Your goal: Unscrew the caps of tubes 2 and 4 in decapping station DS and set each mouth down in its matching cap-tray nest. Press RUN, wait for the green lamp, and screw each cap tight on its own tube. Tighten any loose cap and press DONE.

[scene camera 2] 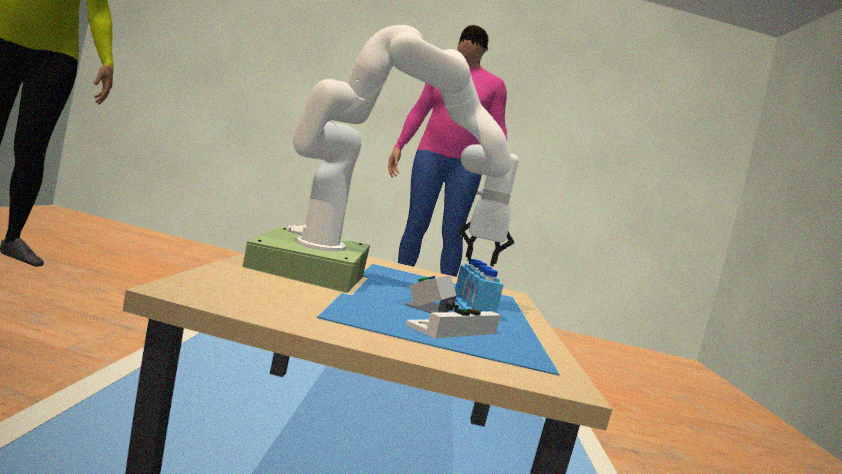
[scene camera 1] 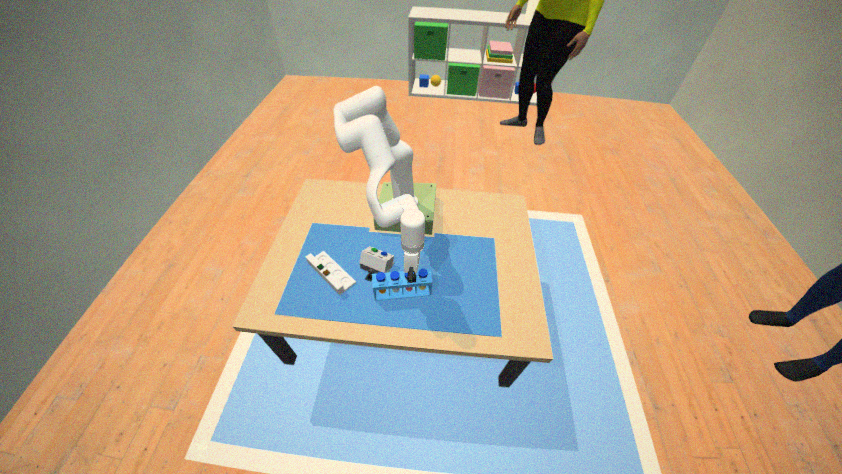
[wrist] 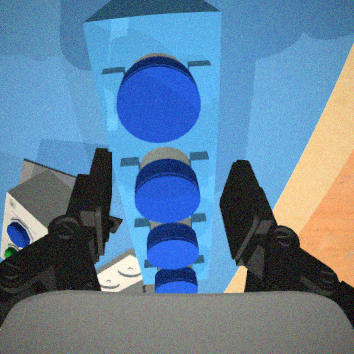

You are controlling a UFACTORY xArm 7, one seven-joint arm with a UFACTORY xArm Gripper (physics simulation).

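Where they show: gripper, fingertip midpoint: [scene camera 2: 480, 263] [scene camera 1: 412, 274] [wrist: 169, 176]; arm's base, link origin: [scene camera 2: 321, 245].
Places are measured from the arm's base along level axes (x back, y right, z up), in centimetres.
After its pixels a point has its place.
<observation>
My gripper [scene camera 1: 411, 279] @(z 4.1, x -42.3, y -3.1 cm) [scene camera 2: 481, 262] @(z 4.1, x -42.3, y -3.1 cm) [wrist: 169, 176] @(z 4.1, x -42.3, y -3.1 cm) is open and empty, its fingertips near cap height. In the wrist view its fingers flank the second blue cap [wrist: 167, 192] @(z 4.5, x -42.2, y -2.3 cm) from the top. The light-blue rack [scene camera 1: 402, 284] @(z 1.6, x -45.1, y 0.7 cm) [scene camera 2: 486, 295] @(z -1.7, x -42.7, y 11.9 cm) [wrist: 150, 32] @(z 1.7, x -41.4, y -9.3 cm) holds four tubes, each with a blue cap on top; the rightmost cap [scene camera 1: 423, 273] @(z 4.4, x -42.3, y -7.0 cm) is the large one [wrist: 158, 100] @(z 4.4, x -41.8, y -7.2 cm) at the top of the wrist view. The white cap tray [scene camera 1: 331, 272] @(z -6.8, x -33.7, y 29.9 cm) [scene camera 2: 465, 325] @(z -5.3, x -34.8, y 34.4 cm) stands left of the rack. The station box [scene camera 1: 375, 259] @(z -0.3, x -32.1, y 11.5 cm) [scene camera 2: 433, 290] @(z -2.4, x -28.9, y 17.3 cm) has a green button [scene camera 1: 374, 250] @(z -0.5, x -27.4, y 12.2 cm) and a blue button [scene camera 1: 384, 253] @(z -0.9, x -28.7, y 8.1 cm) [wrist: 18, 234] @(z -0.6, x -29.1, y 7.6 cm). Tube numbers are not readable.
A small dark part [scene camera 1: 369, 274] @(z -5.2, x -35.9, y 14.1 cm) [wrist: 115, 223] @(z -7.7, x -36.8, y 14.3 cm) lies between the station box and the rack. The blue mat [scene camera 1: 471, 306] @(z -7.8, x -49.7, y -25.6 cm) bears these things on the wooden table [scene camera 1: 282, 326] @(z -8.0, x -56.7, y 45.0 cm). The green arm base [scene camera 1: 425, 203] @(z 0.7, x -1.1, y -9.7 cm) [scene camera 2: 306, 264] @(z -3.6, x 1.7, y 12.5 cm) is behind. Two people stand away from the table.
</observation>
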